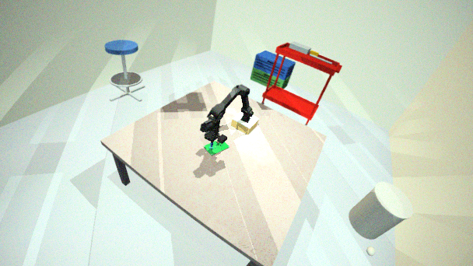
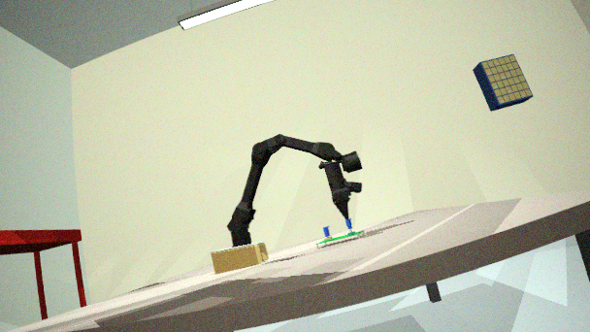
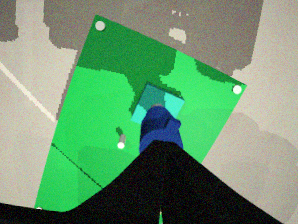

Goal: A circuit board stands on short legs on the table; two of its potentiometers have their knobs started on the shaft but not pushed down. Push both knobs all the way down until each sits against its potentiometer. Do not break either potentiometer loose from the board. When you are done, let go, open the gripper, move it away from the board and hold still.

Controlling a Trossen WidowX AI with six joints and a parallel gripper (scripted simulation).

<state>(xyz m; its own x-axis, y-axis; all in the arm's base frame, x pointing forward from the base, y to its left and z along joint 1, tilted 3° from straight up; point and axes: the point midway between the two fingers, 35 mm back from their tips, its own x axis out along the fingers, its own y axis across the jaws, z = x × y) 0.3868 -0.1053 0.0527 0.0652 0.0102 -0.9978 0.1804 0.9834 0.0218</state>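
Right now the blue knob is 2 cm below my gripper tip.
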